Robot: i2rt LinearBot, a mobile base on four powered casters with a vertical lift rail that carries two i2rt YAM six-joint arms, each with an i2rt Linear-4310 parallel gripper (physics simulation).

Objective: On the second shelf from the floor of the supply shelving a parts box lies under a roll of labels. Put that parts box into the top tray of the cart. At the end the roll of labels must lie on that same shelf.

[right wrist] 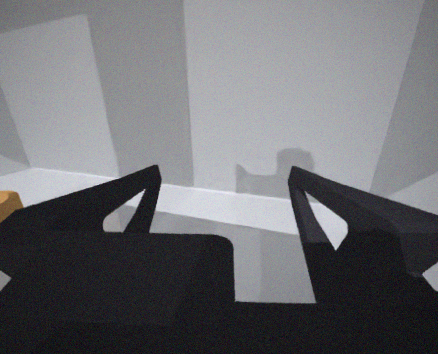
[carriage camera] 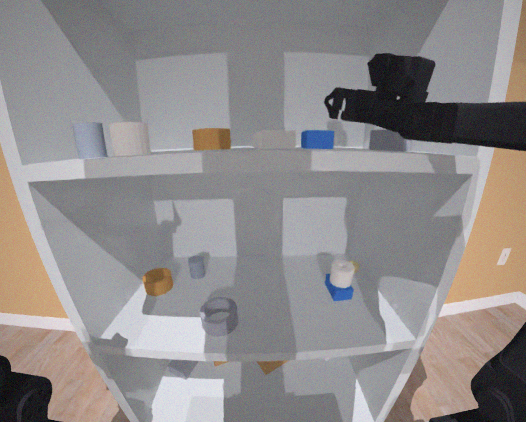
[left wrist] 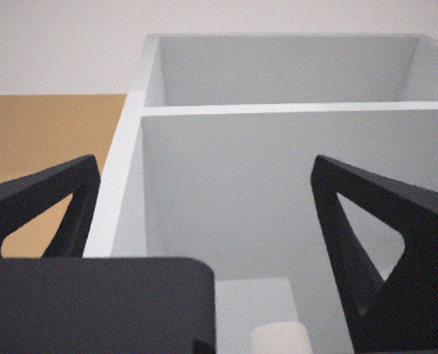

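Note:
A blue parts box sits on the right part of the shelf below the upper one. A white roll of labels rests upright on top of the box. My right gripper is open and empty, above the upper shelf and well higher than the roll. My left gripper is open and empty, facing the upper left part of the shelving; its fingers do not show in the carriage view. The cart does not show.
The upper shelf carries a blue-grey cylinder, a cream cylinder, an orange container, a pale box, a blue box and a grey item. An orange ring, a blue-grey cylinder and a grey ring share the roll's shelf.

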